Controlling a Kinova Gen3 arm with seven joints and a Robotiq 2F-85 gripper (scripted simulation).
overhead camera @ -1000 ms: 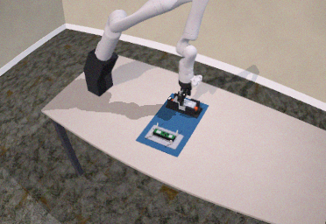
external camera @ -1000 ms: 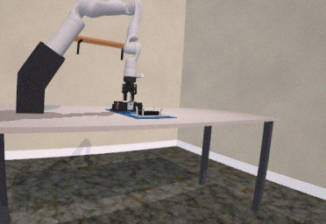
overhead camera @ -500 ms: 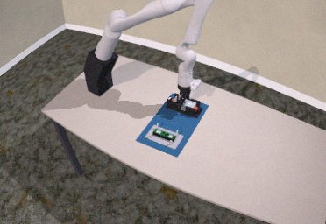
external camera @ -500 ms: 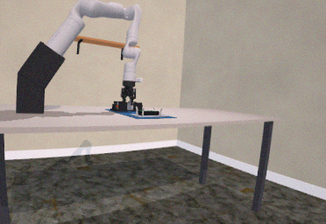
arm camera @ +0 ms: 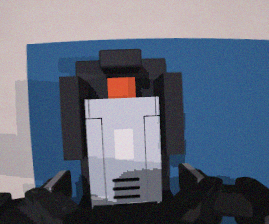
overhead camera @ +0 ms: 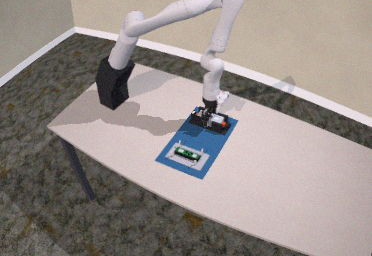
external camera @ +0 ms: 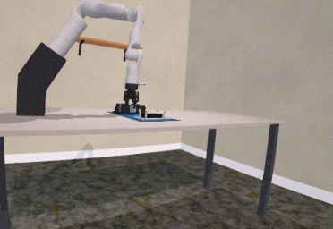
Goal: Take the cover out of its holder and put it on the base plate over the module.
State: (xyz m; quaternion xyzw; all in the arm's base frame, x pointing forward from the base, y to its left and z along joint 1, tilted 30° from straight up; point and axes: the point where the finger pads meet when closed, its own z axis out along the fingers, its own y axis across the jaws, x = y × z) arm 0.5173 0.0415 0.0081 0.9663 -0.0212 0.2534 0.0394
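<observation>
My gripper is now right at the light grey cover.
</observation>
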